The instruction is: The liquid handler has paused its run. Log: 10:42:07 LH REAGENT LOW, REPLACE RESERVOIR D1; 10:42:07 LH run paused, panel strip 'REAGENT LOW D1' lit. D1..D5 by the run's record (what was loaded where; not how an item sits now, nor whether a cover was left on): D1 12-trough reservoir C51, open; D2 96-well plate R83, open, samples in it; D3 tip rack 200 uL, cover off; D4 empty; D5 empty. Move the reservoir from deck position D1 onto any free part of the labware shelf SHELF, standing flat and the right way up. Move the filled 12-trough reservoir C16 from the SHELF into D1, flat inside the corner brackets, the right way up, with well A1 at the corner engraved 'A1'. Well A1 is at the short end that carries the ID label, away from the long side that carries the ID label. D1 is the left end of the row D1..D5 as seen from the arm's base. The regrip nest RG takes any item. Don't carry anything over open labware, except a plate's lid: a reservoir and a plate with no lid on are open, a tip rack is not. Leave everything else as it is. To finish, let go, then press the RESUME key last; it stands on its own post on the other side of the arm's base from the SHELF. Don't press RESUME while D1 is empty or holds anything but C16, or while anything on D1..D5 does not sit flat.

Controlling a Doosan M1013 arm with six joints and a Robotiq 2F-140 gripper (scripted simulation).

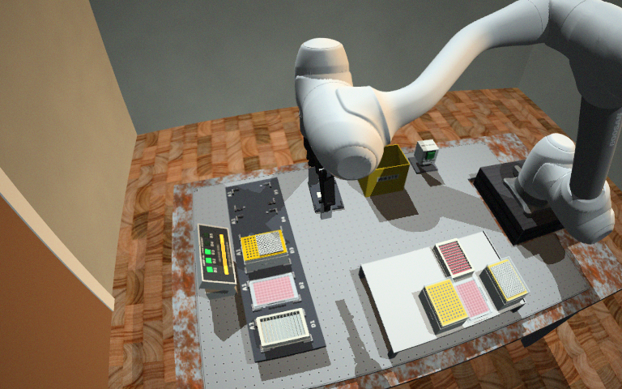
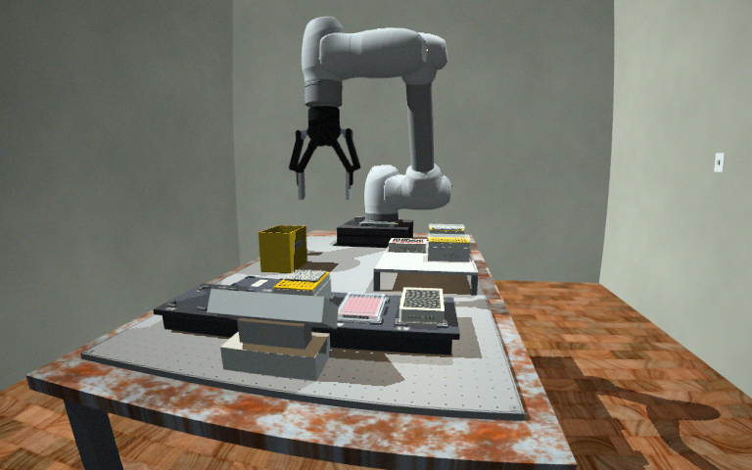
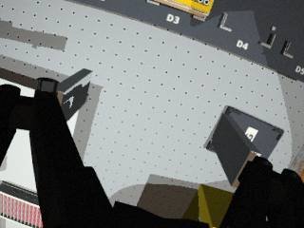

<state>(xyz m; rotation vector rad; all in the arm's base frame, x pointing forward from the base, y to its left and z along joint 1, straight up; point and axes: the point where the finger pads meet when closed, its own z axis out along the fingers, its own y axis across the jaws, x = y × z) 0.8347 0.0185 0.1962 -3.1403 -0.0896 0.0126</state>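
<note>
The cream 12-trough reservoir is 25 cm to the left of my hand, 22 cm below it and 15 cm ahead of it. Also, from my hand: shelf label (33 cm behind, 28 cm below, 7 cm to the left); then RG nest (28 cm below, 24 cm to the right, 8 cm behind); then yellow tip rack (19 cm below, 17 cm ahead, 1 cm to the left).
</note>
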